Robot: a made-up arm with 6 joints. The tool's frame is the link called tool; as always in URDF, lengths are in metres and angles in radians.
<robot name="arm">
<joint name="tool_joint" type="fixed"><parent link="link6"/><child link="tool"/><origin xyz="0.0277 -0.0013 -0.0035"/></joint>
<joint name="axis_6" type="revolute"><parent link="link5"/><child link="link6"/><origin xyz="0.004 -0.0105 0.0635"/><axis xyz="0 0 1"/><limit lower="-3.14" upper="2.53" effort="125" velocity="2.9"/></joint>
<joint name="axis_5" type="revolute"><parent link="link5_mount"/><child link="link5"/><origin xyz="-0.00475 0.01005 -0.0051"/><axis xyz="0 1 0"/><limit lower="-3.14" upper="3.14" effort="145" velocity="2.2"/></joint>
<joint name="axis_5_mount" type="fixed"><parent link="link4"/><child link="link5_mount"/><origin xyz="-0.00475 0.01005 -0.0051"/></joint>
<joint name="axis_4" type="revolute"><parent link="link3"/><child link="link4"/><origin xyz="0.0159 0.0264 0.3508"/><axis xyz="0 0 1"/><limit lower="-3.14" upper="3.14" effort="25" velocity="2.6"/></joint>
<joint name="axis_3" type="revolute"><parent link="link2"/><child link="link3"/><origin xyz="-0.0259 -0.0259 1.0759"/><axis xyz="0 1 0"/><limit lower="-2.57" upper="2.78" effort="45" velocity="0.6"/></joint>
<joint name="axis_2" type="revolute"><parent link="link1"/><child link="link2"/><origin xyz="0.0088 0.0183 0.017"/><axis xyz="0 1 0"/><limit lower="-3.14" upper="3.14" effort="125" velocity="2.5"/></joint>
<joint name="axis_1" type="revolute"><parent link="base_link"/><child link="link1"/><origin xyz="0.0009 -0.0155 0.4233"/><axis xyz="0 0 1"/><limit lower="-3.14" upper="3.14" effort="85" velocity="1"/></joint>
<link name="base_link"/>
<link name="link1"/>
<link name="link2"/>
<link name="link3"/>
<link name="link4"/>
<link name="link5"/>
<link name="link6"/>
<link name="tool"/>
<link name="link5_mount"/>
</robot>
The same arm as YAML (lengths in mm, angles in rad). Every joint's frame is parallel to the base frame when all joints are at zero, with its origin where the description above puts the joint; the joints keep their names.
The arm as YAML. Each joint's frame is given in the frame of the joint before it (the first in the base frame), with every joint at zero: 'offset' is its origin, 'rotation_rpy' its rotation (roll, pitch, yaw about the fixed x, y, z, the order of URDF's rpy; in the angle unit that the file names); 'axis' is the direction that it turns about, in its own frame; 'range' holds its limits. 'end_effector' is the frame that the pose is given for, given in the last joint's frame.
length_unit: mm
angle_unit: rad
chain:
  - id: axis_1
    offset: [0.9, -15.5, 423.3]
    rotation_rpy: [0.0, 0.0, 0.0]
    axis: [0.0, 0.0, 1.0]
    range: [-3.14, 3.14]
  - id: axis_2
    offset: [8.8, 18.3, 17.0]
    rotation_rpy: [0.0, 0.0, 0.0]
    axis: [0.0, 1.0, 0.0]
    range: [-3.14, 3.14]
  - id: axis_3
    offset: [-25.9, -25.9, 1075.9]
    rotation_rpy: [0.0, 0.0, 0.0]
    axis: [0.0, 1.0, 0.0]
    range: [-2.57, 2.78]
  - id: axis_4
    offset: [15.9, 26.4, 350.8]
    rotation_rpy: [0.0, 0.0, 0.0]
    axis: [0.0, 0.0, 1.0]
    range: [-3.14, 3.14]
  - id: axis_5
    offset: [-9.5, 20.1, -10.2]
    rotation_rpy: [0.0, 0.0, 0.0]
    axis: [0.0, 1.0, 0.0]
    range: [-3.14, 3.14]
  - id: axis_6
    offset: [4.0, -10.5, 63.5]
    rotation_rpy: [0.0, 0.0, 0.0]
    axis: [0.0, 0.0, 1.0]
    range: [-3.14, 2.53]
end_effector:
  offset: [27.7, -1.3, -3.5]
  rotation_rpy: [0.0, 0.0, 0.0]

